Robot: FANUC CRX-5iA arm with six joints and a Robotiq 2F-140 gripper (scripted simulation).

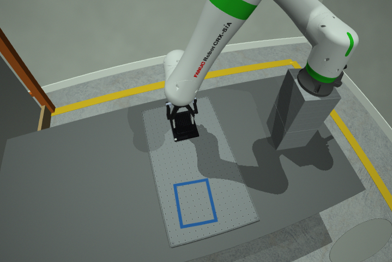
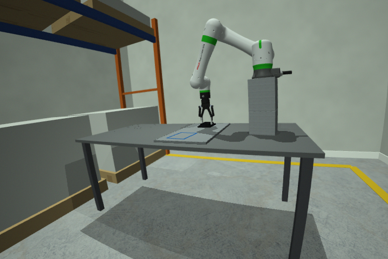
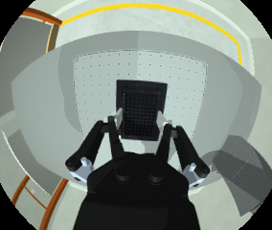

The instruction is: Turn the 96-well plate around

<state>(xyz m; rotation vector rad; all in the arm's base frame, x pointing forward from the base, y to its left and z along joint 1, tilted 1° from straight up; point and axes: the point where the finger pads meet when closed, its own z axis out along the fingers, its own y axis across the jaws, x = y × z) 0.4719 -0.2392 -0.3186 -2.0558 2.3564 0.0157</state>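
Now: hand 20 mm above the black 96-well plate. The rest, counted from my hand: black plate nest N1: 40 mm below; white A1 mark: 60 mm ahead, 70 mm to the left, 30 mm below.
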